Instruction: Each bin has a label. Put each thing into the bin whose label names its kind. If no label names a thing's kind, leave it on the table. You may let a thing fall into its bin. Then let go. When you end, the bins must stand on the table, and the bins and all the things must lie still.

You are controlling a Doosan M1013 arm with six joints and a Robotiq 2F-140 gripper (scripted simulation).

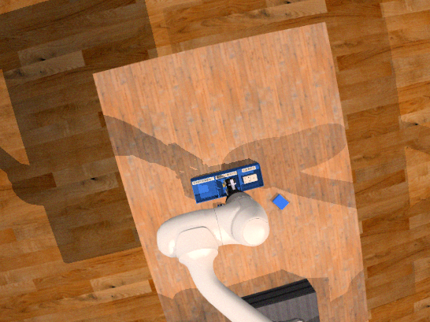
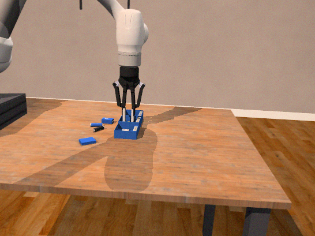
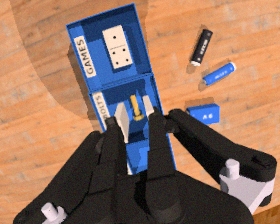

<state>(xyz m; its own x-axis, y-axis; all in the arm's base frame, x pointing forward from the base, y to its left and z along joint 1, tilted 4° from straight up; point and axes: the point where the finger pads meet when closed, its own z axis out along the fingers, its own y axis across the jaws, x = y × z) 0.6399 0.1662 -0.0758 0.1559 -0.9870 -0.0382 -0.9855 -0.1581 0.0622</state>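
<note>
Now: the blue three-compartment bin row 3 cm below my hand and 1 cm ahead of it. The rest, counted from my hand: white domino 8 cm to the right, 4 cm below, 1 cm ahead; blue rectangular battery 9 cm behind, 4 cm below, 3 cm to the left; small yellow piece 4 cm below, 1 cm to the left.
</note>
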